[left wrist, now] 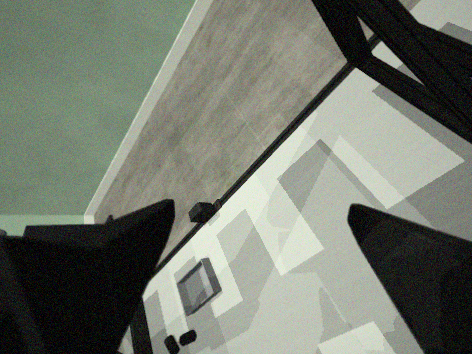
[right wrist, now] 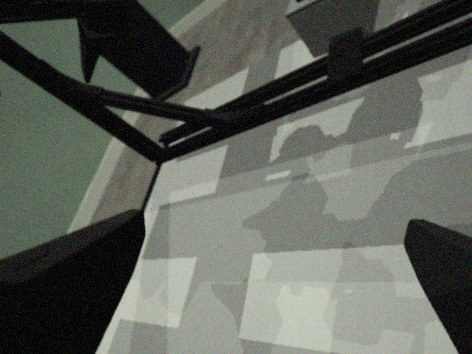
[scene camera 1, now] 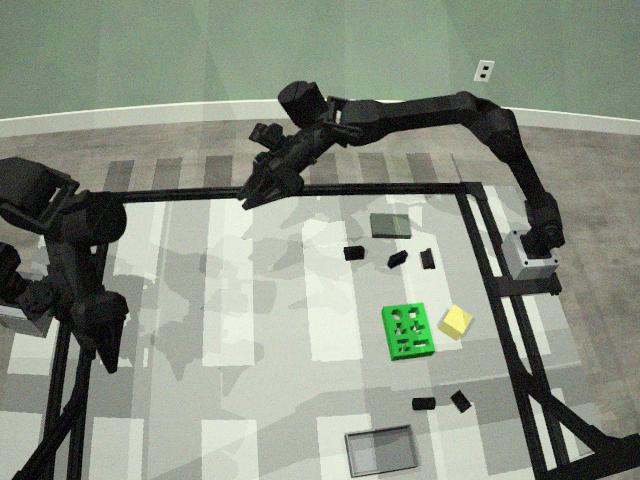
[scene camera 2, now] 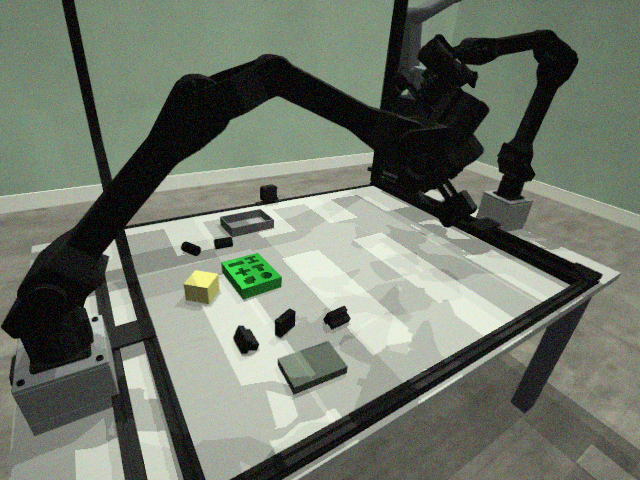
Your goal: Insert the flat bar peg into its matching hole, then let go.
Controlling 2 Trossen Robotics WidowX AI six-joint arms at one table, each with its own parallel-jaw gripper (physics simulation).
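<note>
The green hole board (scene camera 1: 387,335) (scene camera 2: 261,291) lies flat; its bar-shaped slot is in the corner nearest the two far pegs in scene camera 2. Small black pegs lie around it. A slab-like peg (scene camera 1: 397,258) (scene camera 2: 284,322) may be the flat bar, but its shape is not certain. My left gripper (scene camera 1: 101,361) (left wrist: 260,209) is open and empty, above the table's left edge in scene camera 1, and mostly hidden in scene camera 2. My right gripper (scene camera 1: 244,202) (scene camera 2: 457,214) (right wrist: 274,227) is open and empty, far from the pegs.
Other black pegs (scene camera 1: 354,252) (scene camera 1: 428,258) (scene camera 1: 423,403) (scene camera 1: 460,400) lie on both sides of the board. A yellow block (scene camera 1: 455,322) (scene camera 2: 201,287) is beside it. A grey-green slab (scene camera 1: 390,226) (scene camera 2: 312,365) and a grey tray (scene camera 1: 348,454) (scene camera 2: 247,230) lie farther out. Black rails edge the table.
</note>
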